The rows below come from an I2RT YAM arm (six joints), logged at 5 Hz.
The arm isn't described. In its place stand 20 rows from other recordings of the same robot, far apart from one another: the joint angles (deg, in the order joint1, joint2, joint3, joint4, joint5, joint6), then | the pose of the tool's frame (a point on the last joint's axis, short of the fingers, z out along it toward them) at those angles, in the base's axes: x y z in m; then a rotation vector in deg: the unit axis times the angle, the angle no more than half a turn.
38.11, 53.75, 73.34, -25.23, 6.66, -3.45 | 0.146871 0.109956 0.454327 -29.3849 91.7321 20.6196
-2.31, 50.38, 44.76, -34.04, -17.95, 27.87 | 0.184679 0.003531 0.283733 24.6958 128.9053 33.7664
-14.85, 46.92, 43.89, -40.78, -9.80, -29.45 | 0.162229 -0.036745 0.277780 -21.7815 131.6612 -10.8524
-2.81, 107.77, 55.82, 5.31, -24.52, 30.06 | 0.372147 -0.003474 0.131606 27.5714 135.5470 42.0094
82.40, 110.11, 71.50, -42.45, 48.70, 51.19 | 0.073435 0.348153 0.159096 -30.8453 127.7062 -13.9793
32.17, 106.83, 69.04, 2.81, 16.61, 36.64 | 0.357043 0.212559 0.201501 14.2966 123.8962 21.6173
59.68, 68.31, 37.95, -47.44, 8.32, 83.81 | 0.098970 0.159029 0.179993 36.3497 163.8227 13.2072
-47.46, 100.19, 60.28, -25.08, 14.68, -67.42 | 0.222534 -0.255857 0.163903 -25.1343 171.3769 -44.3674
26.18, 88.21, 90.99, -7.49, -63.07, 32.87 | 0.294143 0.179977 0.441784 -47.9273 97.7088 93.5923
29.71, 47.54, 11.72, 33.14, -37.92, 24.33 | 0.143346 0.106986 0.208762 -35.8905 94.2777 70.8950
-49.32, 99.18, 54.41, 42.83, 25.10, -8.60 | 0.239168 -0.301422 0.240576 53.0377 83.2375 -63.9584
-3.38, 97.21, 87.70, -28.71, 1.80, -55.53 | 0.390025 -0.024155 0.326314 -57.1292 119.0344 -33.3176
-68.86, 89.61, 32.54, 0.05, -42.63, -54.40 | 0.114918 -0.230345 0.120428 1.4373 128.4042 -9.5761
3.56, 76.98, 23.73, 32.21, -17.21, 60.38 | 0.254844 0.026409 0.171531 45.2074 109.2653 57.8663
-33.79, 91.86, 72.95, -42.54, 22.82, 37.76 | 0.267276 -0.195471 0.260899 92.8951 115.8920 -28.6107
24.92, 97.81, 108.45, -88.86, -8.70, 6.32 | 0.276942 0.134608 0.372366 -28.8154 167.7025 17.1918
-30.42, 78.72, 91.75, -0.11, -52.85, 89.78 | 0.261517 -0.120648 0.507447 43.5264 81.3748 82.4749
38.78, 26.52, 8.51, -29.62, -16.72, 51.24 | 0.077910 0.075735 0.132830 7.8511 151.3122 57.1799
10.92, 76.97, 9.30, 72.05, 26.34, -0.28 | 0.213763 0.025155 0.174961 12.8626 85.2858 -11.1132
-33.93, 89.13, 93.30, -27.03, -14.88, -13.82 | 0.300375 -0.191054 0.413014 10.0227 112.2591 -16.7520
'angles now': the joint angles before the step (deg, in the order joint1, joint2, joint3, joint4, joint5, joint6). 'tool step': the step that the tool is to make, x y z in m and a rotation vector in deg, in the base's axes. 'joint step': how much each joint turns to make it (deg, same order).
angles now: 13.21 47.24 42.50 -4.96 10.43 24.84
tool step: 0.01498 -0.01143 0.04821 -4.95 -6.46 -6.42
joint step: -3.35 4.67 9.72 1.55 3.74 -5.89
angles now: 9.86 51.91 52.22 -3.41 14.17 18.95
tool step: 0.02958 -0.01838 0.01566 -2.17 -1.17 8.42
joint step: -8.01 6.83 5.76 2.34 -16.32 -2.99
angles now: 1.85 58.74 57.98 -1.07 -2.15 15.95
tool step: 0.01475 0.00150 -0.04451 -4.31 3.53 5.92
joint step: -0.65 2.40 -7.32 5.64 -6.27 -4.67
